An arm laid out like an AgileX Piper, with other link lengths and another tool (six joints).
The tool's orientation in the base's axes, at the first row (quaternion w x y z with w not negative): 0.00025 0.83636 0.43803 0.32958
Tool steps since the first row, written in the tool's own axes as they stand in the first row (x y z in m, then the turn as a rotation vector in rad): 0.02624 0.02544 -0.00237 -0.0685 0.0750 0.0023; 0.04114 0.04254 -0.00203 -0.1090 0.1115 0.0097; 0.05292 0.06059 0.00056 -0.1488 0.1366 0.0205; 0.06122 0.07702 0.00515 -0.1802 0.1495 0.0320; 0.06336 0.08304 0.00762 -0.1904 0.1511 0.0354; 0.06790 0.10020 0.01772 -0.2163 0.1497 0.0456; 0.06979 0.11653 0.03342 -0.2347 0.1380 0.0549; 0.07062 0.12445 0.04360 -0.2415 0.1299 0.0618; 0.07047 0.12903 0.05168 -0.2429 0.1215 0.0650; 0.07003 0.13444 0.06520 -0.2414 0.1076 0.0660; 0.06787 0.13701 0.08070 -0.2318 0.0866 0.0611; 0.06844 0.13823 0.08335 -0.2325 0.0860 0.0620
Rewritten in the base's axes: 0.02780 0.00287 0.02367 0.0289 -0.0958 -0.0179; 0.04646 0.00335 0.03656 0.0435 -0.1458 -0.0354; 0.06581 0.00161 0.04624 0.0520 -0.1873 -0.0585; 0.08369 -0.00111 0.05198 0.0553 -0.2150 -0.0811; 0.09031 -0.00254 0.05296 0.0542 -0.2224 -0.0889; 0.11027 -0.00688 0.05252 0.0485 -0.2376 -0.1116; 0.13164 -0.01103 0.04600 0.0377 -0.2412 -0.1324; 0.14339 -0.01237 0.04077 0.0329 -0.2392 -0.1439; 0.15114 -0.01297 0.03569 0.0279 -0.2341 -0.1496; 0.16238 -0.01273 0.02643 0.0189 -0.2242 -0.1536; 0.17195 -0.01143 0.01385 0.0046 -0.2056 -0.1505; 0.17454 -0.01100 0.01244 0.0044 -0.2055 -0.1518
